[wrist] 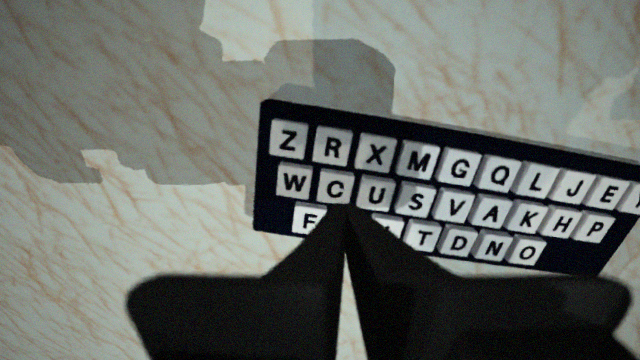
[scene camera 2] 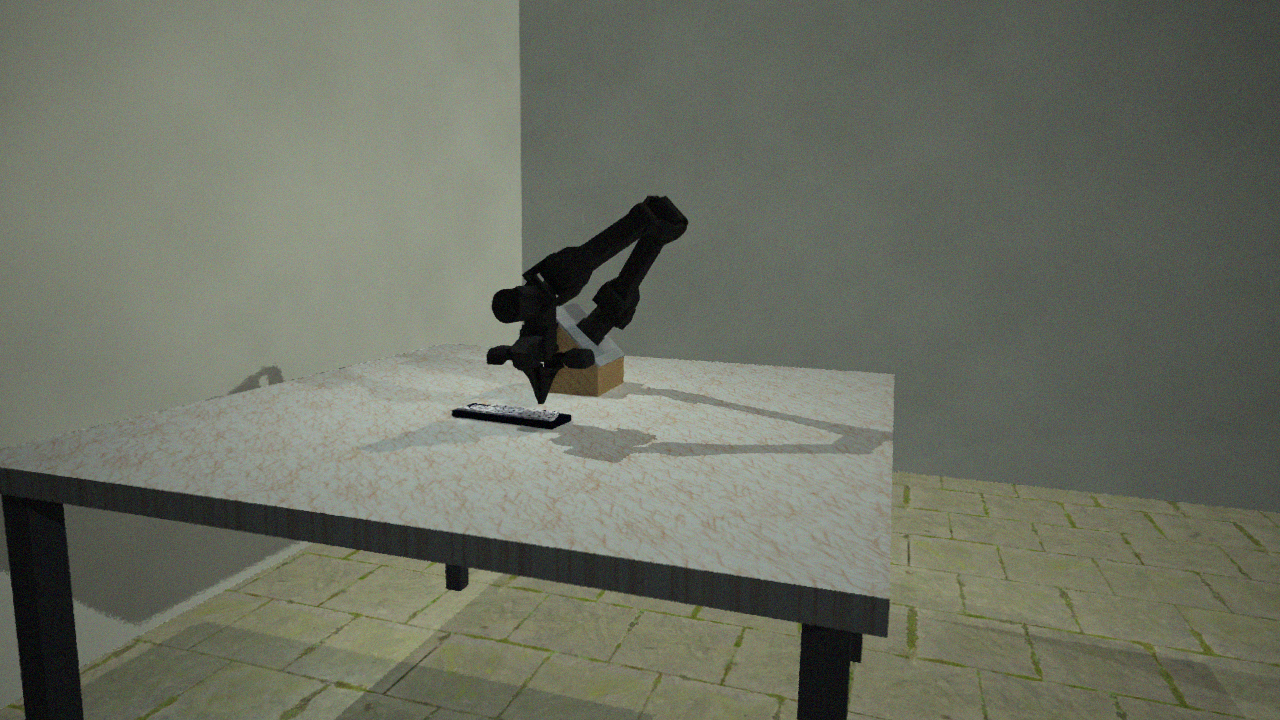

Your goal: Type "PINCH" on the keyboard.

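Where they show: gripper, fingertip midpoint: (wrist: 343, 213) (scene camera 2: 541, 403); arm's base at its link origin: (scene camera 2: 590, 332).
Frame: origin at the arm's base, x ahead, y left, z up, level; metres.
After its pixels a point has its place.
The keyboard (scene camera 2: 510, 415) {x 0.362, y -0.057, z -0.109 m} (wrist: 570, 256) {x 0.292, y -0.140, z -0.111 m} is a dark slab with white letter keys and lies flat on the table. My gripper (scene camera 2: 541, 400) {x 0.342, y -0.006, z -0.089 m} (wrist: 343, 213) {x 0.342, y -0.006, z -0.089 m} is shut and empty, pointing down over the keyboard's left part in the wrist view. Its tips show just below the C key (wrist: 335, 189) {x 0.345, y -0.003, z -0.106 m} and the U key (wrist: 376, 194) {x 0.341, y -0.023, z -0.106 m}, over the bottom row between the F key (wrist: 309, 219) {x 0.329, y 0.011, z -0.106 m} and a mostly covered key. The N key (wrist: 494, 248) {x 0.305, y -0.088, z -0.106 m}, the H key (wrist: 561, 225) {x 0.318, y -0.122, z -0.106 m} and the P key (wrist: 595, 229) {x 0.314, y -0.142, z -0.106 m} show further right. The fingers hide part of the bottom row. I cannot tell whether the tips touch a key.
The pale, veined table (scene camera 2: 716, 519) {x 0.756, y 0.349, z -0.124 m} (wrist: 150, 240) {x 0.306, y 0.120, z -0.124 m} has a dark edge. A wooden block with a sloped grey top (scene camera 2: 590, 377) {x 0.099, y 0.026, z -0.083 m} stands behind the gripper at the arm's base. Shadows of the arm lie across the table. Grey walls stand behind.
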